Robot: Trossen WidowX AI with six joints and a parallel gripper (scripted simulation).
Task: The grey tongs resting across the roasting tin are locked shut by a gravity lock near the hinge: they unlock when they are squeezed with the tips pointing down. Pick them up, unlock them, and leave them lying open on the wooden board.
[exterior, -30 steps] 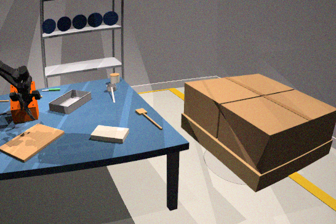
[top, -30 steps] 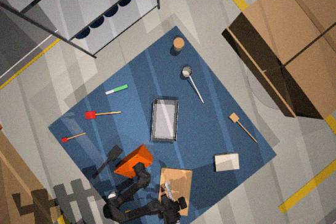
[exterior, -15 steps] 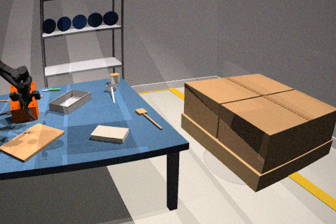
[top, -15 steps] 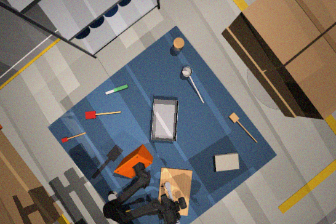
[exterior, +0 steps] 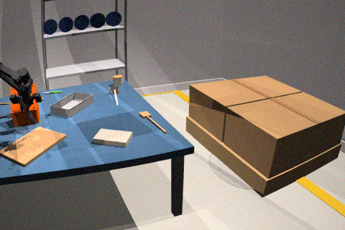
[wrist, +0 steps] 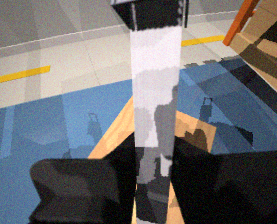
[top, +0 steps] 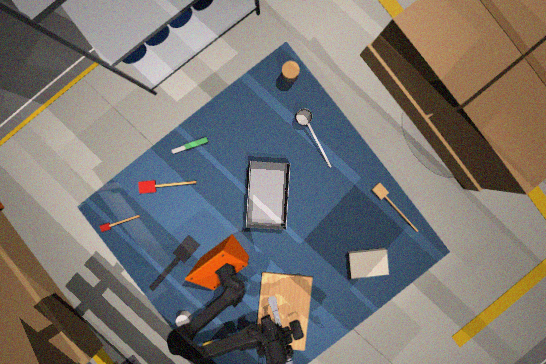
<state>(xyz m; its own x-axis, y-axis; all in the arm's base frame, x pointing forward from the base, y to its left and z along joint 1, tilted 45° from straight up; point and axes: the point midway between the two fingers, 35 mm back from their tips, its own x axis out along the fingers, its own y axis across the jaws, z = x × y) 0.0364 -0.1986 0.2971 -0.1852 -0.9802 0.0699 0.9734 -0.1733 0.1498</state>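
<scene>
My gripper tip is 19 cm above the wooden board, 1 cm to the right of it and 1 cm short of it. From my gripper tip the other things lie so: white block (47 cm ahead, 18 cm below, 5 cm to the right); roasting tin (50 cm to the left, 30 cm ahead, 17 cm below); black spatula (52 cm to the left, 25 cm behind, 19 cm below).
</scene>
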